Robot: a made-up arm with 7 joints.
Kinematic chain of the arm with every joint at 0, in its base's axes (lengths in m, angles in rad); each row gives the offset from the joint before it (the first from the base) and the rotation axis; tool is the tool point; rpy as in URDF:
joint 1: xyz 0 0 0.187 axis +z
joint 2: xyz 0 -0.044 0.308 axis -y
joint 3: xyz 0 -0.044 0.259 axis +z
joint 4: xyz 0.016 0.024 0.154 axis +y
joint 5: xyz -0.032 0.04 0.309 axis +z
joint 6: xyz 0 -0.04 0.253 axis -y
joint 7: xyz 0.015 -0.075 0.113 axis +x
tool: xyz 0 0 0 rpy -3.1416 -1.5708 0
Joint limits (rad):
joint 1: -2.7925..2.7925
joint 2: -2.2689..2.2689
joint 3: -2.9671..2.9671
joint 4: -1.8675..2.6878
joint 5: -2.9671..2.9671
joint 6: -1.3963..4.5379
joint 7: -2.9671..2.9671
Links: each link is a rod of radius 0.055 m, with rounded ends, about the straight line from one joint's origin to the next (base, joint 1, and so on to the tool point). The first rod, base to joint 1, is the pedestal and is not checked.
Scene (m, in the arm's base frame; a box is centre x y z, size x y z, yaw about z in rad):
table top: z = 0
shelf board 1: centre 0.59 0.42 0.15 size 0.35 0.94 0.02 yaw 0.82
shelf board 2: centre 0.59 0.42 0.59 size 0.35 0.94 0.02 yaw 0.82
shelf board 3: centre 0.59 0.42 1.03 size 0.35 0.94 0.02 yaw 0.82
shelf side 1: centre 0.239 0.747 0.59 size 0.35 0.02 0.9 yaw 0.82
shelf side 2: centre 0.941 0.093 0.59 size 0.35 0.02 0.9 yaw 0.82
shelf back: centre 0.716 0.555 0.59 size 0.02 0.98 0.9 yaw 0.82
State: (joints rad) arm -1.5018 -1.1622 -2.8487 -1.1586 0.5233 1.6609 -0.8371
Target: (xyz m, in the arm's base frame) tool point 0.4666 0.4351 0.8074
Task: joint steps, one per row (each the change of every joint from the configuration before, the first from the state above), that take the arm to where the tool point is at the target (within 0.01 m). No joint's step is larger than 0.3 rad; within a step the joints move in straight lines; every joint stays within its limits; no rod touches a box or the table.
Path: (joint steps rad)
1: 0.0204 0.1385 0.2590 -0.0010 -0.1253 -0.1898 -0.0088
2: 0.0205 0.1385 0.2590 -0.0010 -0.1253 -0.1897 -0.0088
3: 0.0204 0.1385 0.2589 -0.0010 -0.1253 -0.1898 -0.0089
4: 0.2728 0.0137 0.0191 -0.0237 0.0756 0.0758 0.0053
5: 0.2727 0.0137 0.0191 -0.0237 0.0756 0.0758 0.0053
6: 0.2728 0.0137 0.0190 -0.0237 0.0755 0.0759 0.0053
7: 0.2727 0.0137 0.0191 -0.0237 0.0756 0.0758 0.0053
8: 0.2728 0.0136 0.0191 -0.0237 0.0756 0.0758 0.0053

